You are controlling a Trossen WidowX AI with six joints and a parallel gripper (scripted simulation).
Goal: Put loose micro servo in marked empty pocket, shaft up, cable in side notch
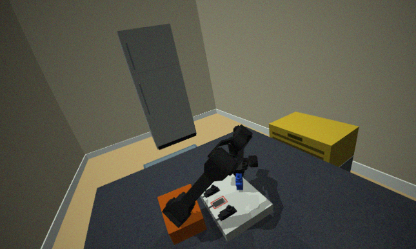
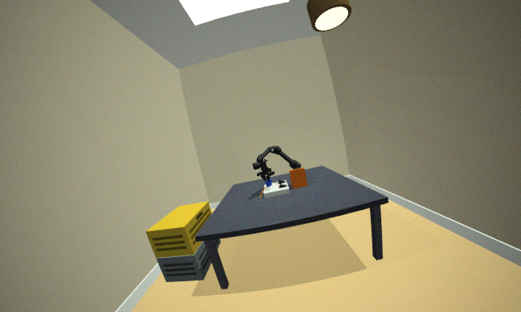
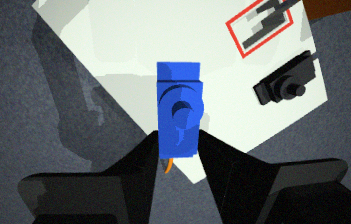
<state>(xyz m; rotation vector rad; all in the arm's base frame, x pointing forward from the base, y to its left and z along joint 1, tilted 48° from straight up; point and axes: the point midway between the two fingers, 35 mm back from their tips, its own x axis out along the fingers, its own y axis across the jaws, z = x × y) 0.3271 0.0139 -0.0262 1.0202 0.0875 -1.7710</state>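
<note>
My gripper tip is now 30 mm past the white deck, 20 mm to the left of it and 90 mm above it.
</note>
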